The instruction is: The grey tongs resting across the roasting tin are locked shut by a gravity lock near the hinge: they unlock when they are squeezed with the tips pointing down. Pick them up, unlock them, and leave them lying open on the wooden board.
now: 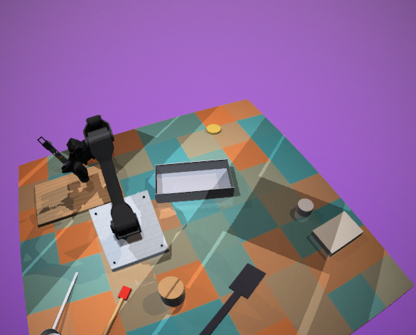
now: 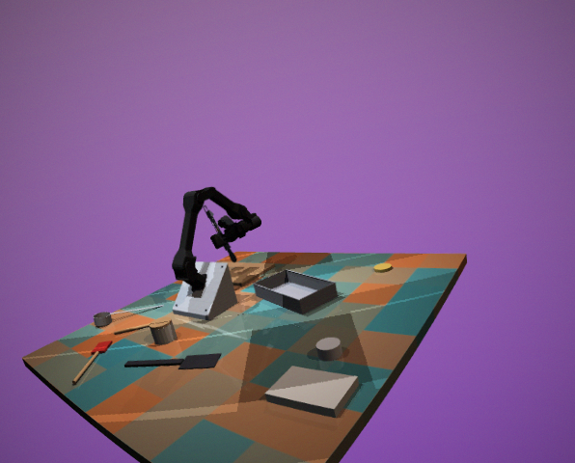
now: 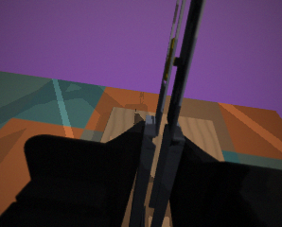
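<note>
My gripper tip is 160 mm above the wooden board and 30 mm to the right of it. The rest, counted from my gripper tip: black spatula 700 mm to the right, 310 mm ahead, 170 mm below; pale flat block 780 mm ahead, 740 mm to the right, 160 mm below; roasting tin 470 mm ahead, 210 mm to the right, 140 mm below.
</note>
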